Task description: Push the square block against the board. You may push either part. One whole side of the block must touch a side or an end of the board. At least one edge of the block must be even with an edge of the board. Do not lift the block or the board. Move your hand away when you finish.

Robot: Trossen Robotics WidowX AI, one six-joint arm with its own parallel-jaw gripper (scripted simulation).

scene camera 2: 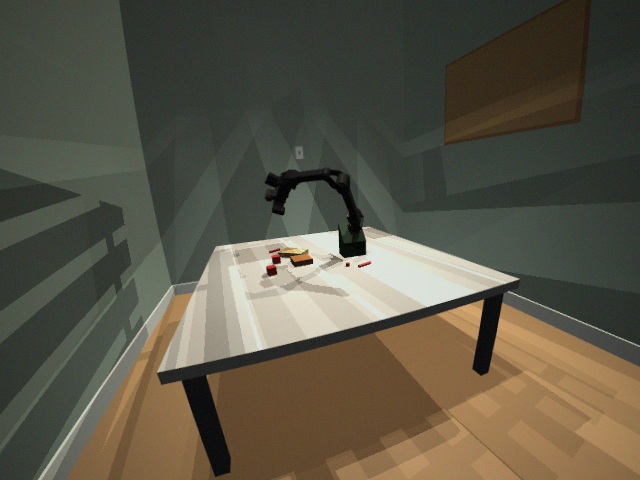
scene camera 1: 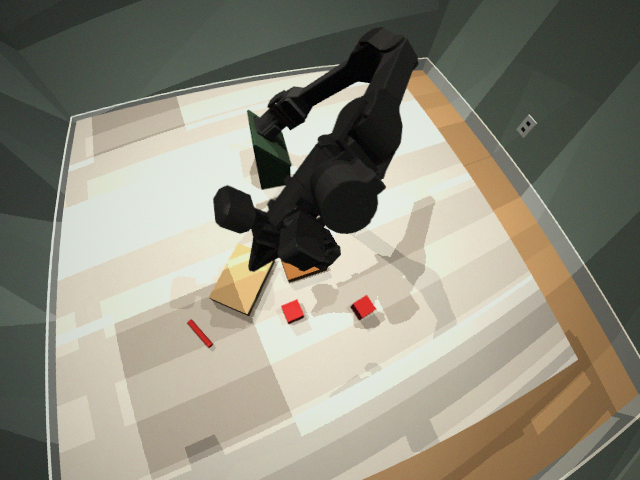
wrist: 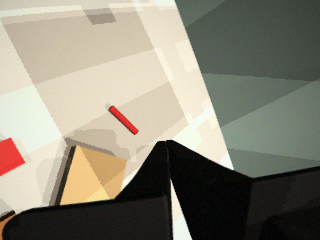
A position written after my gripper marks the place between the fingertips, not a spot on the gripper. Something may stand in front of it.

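Shut and with nothing in its grasp, my gripper (scene camera 1: 250,269) is visible to me in the wrist view as well (wrist: 165,148). There is also a pale yellow board (scene camera 1: 237,288), and I can see that board in the wrist view too (wrist: 89,175).
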